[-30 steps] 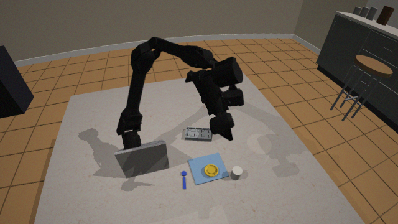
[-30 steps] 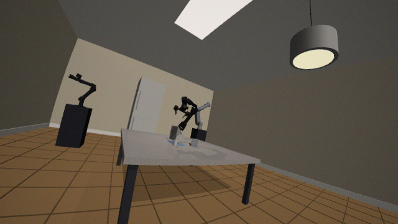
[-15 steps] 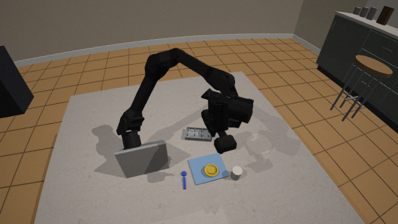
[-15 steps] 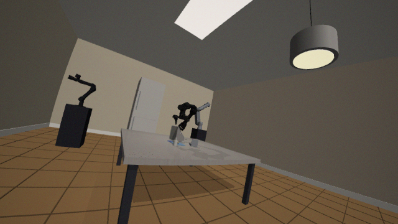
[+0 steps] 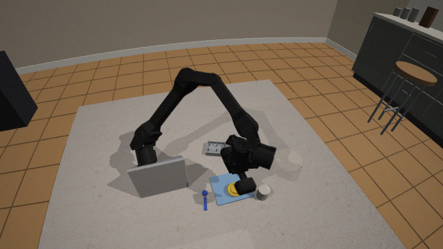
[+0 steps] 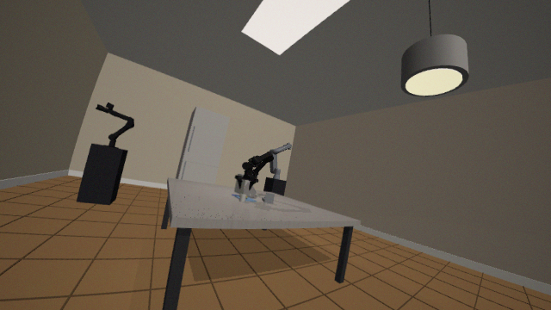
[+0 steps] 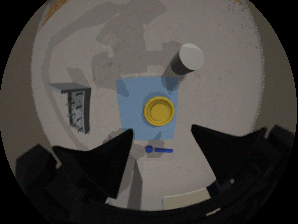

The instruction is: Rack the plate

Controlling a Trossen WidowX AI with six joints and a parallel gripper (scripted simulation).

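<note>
Right now the yellow plate is 60 mm below my gripper tip and 10 mm ahead of it. From my gripper tip the other things lie so: white cup 100 mm ahead, 50 mm to the right, 50 mm below; blue mat 70 mm below, 20 mm to the left; blue spoon 110 mm behind, 70 mm below.
</note>
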